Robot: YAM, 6 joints.
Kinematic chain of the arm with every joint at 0, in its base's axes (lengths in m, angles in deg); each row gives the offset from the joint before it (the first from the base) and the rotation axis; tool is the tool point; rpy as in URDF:
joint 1: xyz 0 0 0.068 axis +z
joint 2: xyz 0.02 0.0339 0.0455 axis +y
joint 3: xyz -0.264 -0.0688 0 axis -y
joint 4: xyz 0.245 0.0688 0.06 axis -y
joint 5: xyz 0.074 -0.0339 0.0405 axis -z
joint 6: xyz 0.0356 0 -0.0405 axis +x
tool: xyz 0 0 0 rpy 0 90 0
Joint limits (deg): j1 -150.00..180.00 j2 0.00..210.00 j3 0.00..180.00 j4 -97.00..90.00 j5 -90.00..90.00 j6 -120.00..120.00
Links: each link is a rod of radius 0.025 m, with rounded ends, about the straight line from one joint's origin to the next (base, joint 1, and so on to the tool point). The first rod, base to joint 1, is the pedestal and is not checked.
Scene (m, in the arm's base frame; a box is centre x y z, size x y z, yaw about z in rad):
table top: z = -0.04
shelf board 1: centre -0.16 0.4 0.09 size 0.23 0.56 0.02 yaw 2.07
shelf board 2: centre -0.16 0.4 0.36 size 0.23 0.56 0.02 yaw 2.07
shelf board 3: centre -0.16 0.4 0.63 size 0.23 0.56 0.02 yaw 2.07
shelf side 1: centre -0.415 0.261 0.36 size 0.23 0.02 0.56 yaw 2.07
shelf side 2: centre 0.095 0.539 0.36 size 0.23 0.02 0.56 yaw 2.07
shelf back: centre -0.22 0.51 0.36 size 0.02 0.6 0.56 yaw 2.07
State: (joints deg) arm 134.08 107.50 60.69 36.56 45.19 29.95
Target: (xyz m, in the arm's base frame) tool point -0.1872 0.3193 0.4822
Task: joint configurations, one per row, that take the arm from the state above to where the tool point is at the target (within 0.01 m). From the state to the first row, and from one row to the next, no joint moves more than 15 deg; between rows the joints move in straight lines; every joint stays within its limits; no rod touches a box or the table.
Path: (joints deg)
1: 138.18 95.87 50.09 36.22 47.43 29.95
2: 142.27 84.23 39.50 35.88 49.66 29.95
3: 146.37 72.60 28.90 35.54 51.90 29.95
4: 150.47 60.97 18.31 35.19 54.13 29.95
5: 145.03 61.39 29.83 36.71 52.58 29.95
6: 139.60 61.81 41.36 38.23 51.02 29.95
7: 134.16 62.24 52.88 39.74 49.46 29.95
8: 128.73 62.66 64.40 41.26 47.90 29.95
9: 127.19 73.35 73.31 41.24 46.21 29.95
10: 125.66 84.03 82.22 41.22 44.51 29.95
11: 124.13 94.72 91.13 41.20 42.81 29.95

